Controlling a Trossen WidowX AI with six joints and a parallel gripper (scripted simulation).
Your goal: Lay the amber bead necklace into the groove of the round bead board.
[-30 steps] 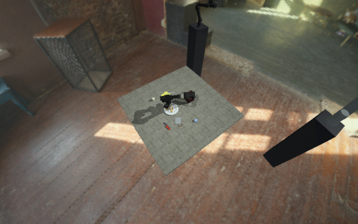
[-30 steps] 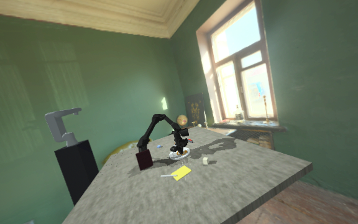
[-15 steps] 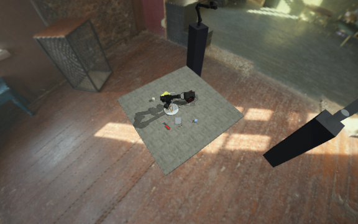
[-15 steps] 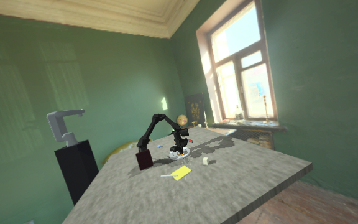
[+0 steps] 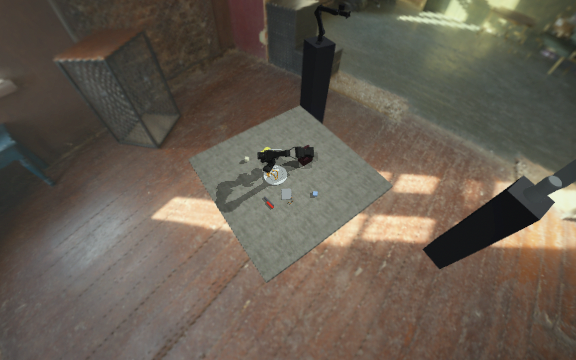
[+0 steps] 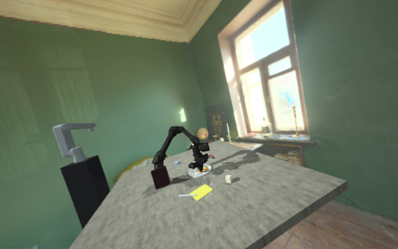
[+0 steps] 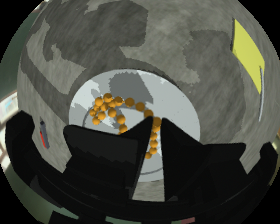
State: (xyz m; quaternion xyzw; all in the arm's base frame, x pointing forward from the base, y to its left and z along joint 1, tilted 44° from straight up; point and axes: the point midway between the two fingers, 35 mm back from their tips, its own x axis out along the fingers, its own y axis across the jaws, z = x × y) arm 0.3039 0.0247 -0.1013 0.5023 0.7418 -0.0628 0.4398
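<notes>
The board is 60 mm to the left of my gripper tip, 20 mm below it and 10 mm behind it. The rest, counted from my gripper tip: white stick: 190 mm to the right, 140 mm behind, 20 mm below; small white cube: 210 mm to the right, 140 mm ahead, 10 mm below; yellow card: 210 mm to the right, 60 mm behind, 20 mm below.
</notes>
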